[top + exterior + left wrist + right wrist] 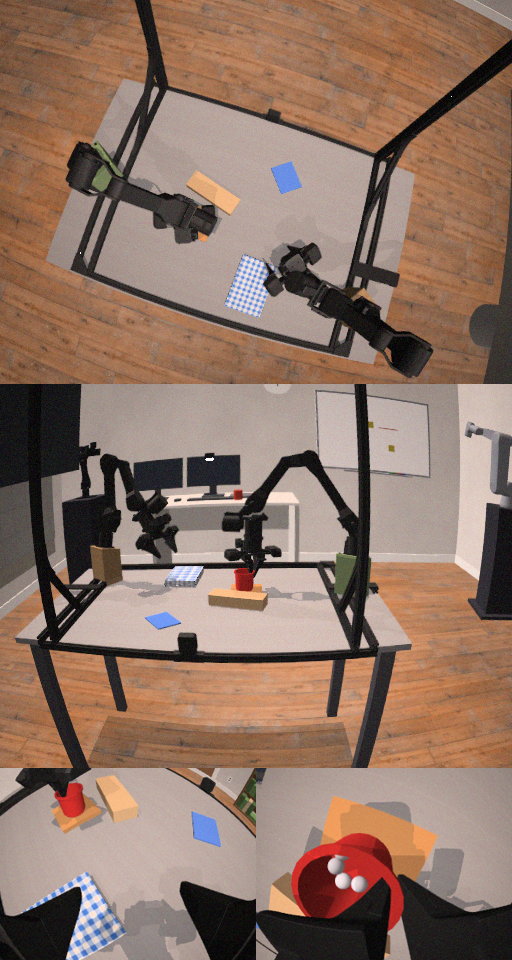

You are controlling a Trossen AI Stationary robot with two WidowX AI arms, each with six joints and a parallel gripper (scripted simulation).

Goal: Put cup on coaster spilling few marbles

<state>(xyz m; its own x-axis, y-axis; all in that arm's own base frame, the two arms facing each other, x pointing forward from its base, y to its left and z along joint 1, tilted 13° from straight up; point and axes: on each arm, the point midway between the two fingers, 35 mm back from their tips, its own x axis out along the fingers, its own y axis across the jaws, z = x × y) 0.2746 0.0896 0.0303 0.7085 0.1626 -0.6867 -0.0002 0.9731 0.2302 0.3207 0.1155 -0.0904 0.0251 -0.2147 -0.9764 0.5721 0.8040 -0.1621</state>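
Now: right hand 20 mm past the red cup, 30 mm to the right of it and 40 mm above it. From my right hand the other things lie so: orange square slab 20 mm behind, 20 mm to the left, 80 mm below; tan block 130 mm behind, 20 mm to the left, 70 mm below; blue square coaster 310 mm behind, 220 mm to the left, 80 mm below.
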